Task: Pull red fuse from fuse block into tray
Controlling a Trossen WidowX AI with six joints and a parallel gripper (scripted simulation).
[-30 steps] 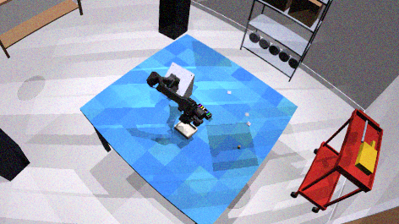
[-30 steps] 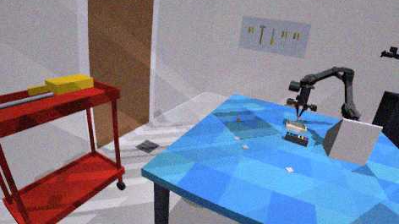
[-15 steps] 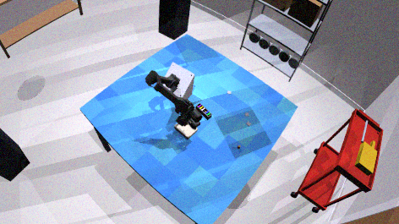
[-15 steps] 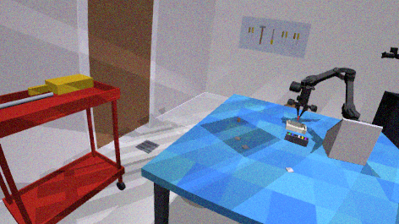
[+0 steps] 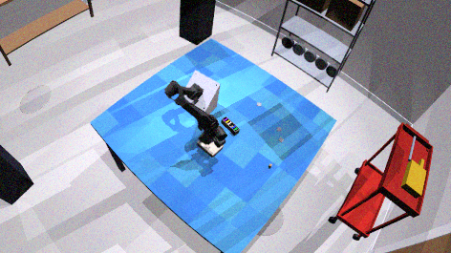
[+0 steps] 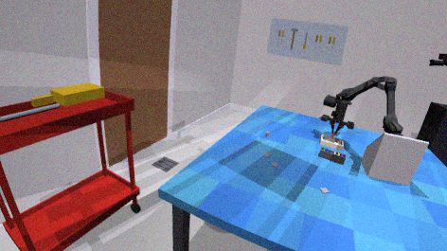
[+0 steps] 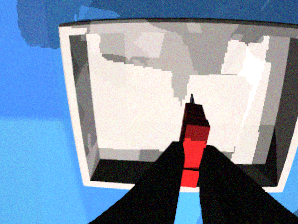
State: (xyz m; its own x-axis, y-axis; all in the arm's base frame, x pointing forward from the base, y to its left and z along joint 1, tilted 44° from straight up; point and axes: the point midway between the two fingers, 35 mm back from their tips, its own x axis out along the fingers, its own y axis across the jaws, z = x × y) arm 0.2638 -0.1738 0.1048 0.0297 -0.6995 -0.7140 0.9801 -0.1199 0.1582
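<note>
Now: gripper tip 10 mm above the red fuse. The rest, counted from my gripper tip: blue fuse (190 mm to the left, 40 mm below, 40 mm ahead); then green fuse (190 mm to the left, 60 mm ahead, 40 mm below); then shallow white tray (60 mm below).
</note>
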